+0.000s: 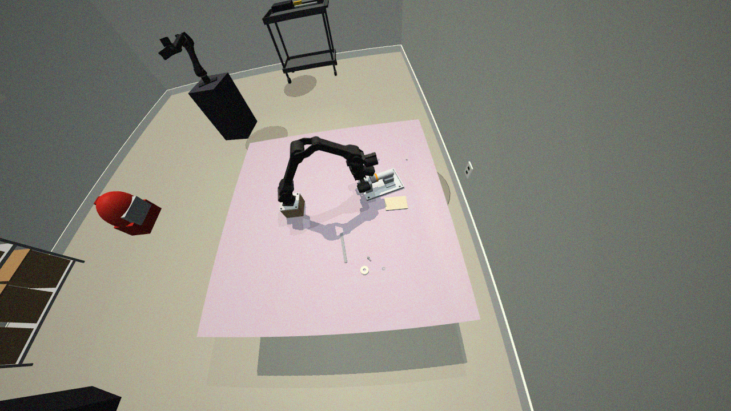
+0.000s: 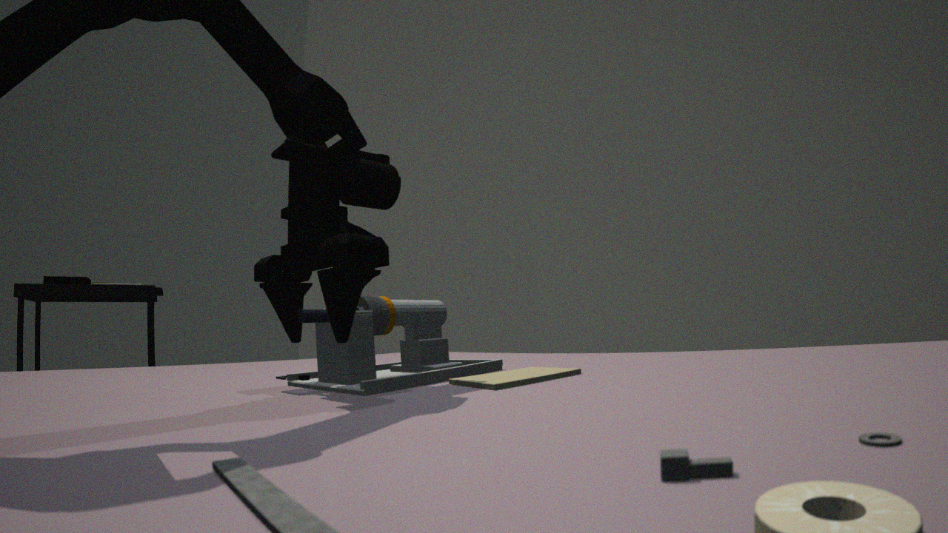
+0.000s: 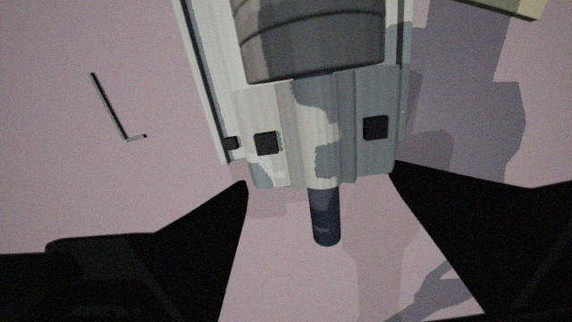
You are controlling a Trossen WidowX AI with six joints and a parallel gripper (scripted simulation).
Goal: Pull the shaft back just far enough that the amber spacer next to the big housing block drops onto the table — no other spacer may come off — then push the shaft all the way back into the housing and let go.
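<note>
My gripper tip is 60 mm short of the dark blue shaft, 30 mm to the right of it and 30 mm below it. Round my gripper tip: L-shaped key: 160 mm to the left, 50 mm below, 20 mm behind; amber spacer: 80 mm ahead, 40 mm to the left, 30 mm above; tan flat plate: 190 mm ahead, 80 mm to the right, 50 mm below.
</note>
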